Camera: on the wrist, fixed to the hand. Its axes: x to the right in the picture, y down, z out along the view.
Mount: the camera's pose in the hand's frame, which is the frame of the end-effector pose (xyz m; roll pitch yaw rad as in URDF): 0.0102 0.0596 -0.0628 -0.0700 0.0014 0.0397
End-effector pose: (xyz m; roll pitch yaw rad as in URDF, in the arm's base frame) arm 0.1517 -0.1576 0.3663 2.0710 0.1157 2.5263
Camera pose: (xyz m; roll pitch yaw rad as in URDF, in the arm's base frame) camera 0.1203 -0.1679 0.4470 1.9992 0.0802 2.5084
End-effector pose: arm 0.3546 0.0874 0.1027 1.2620 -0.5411 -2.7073
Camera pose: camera 0.3971 0.0212 0.1403 1.1835 -0.5784 -2.6913
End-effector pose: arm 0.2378 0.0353 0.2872 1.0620 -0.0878 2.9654
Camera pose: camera 0.2149 -0.0458 0.3095 0.9898 -0.1218 2.9861
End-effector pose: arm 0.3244 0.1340 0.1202 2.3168 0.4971 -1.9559
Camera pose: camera 0.3108 0.0854 0.1913 2.2333 0.4668 -1.9849
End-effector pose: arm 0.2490 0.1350 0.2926 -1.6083 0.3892 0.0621
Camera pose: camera 0.2408 0.0694 0.2358 -1.6796 0.4288 0.0589
